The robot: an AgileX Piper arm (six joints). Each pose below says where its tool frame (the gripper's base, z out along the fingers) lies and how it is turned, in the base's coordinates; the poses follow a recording.
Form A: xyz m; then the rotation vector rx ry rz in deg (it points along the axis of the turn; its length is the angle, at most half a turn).
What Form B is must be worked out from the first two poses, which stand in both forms.
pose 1, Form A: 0.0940 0.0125 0.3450 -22.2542 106.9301 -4.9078
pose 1, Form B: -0.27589 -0.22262 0.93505 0.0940; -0.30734 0.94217 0.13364 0.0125; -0.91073 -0.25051 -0.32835 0.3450; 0 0 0 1
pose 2, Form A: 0.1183 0.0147 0.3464 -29.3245 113.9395 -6.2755
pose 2, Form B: -0.37584 -0.30592 0.87474 0.1183; -0.40013 0.90498 0.14458 0.0147; -0.83585 -0.29567 -0.46253 0.3464; 0 0 0 1
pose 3, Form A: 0.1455 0.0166 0.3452 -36.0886 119.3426 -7.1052
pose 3, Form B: -0.44062 -0.38742 0.80979 0.1455; -0.48077 0.86364 0.15159 0.0166; -0.75810 -0.32253 -0.56680 0.3452; 0 0 0 1
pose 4, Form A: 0.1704 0.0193 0.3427 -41.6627 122.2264 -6.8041
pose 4, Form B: -0.46396 -0.45676 0.75902 0.1704; -0.53818 0.82591 0.16804 0.0193; -0.70363 -0.33053 -0.62901 0.3427; 0 0 0 1
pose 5, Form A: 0.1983 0.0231 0.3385 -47.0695 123.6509 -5.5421
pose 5, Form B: -0.46302 -0.52491 0.71420 0.1983; -0.58670 0.78549 0.19695 0.0231; -0.66438 -0.32783 -0.67166 0.3385; 0 0 0 1
